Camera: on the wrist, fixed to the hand. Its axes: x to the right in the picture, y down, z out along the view.
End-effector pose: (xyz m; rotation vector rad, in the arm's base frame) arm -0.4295 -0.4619 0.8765 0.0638 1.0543 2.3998
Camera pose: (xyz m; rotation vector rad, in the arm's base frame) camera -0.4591 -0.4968 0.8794 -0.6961 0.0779 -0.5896
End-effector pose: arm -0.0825 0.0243 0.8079 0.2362 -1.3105 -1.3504
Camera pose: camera -0.0435 0.0130 0.8292 -1.2712 -0.1378 1.2847
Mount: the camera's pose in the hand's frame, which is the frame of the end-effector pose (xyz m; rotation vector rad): 0.0087 0.0347 -0.0287 -0.1135 0.1506 3.1067
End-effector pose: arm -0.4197 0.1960 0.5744 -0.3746 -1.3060 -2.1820
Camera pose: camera -0.4047 0.1554 0.5897 -0.9729 0.3722 0.5182
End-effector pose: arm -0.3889 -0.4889 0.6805 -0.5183 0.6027 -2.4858
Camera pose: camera -0.3954 -0.5114 0.6411 0.5260 0.4976 0.5120
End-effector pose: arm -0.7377 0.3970 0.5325 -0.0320 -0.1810 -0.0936
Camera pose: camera -0.7207 0.4296 0.5050 -0.3755 0.1945 2.9818
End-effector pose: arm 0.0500 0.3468 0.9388 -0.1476 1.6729 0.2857
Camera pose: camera 0.0123 0.3729 0.9366 -2.0244 -0.2955 -1.9574
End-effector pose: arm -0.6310 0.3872 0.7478 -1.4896 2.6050 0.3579
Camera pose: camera -0.6649 0.3894 0.7786 -2.3884 -1.4217 -0.1950
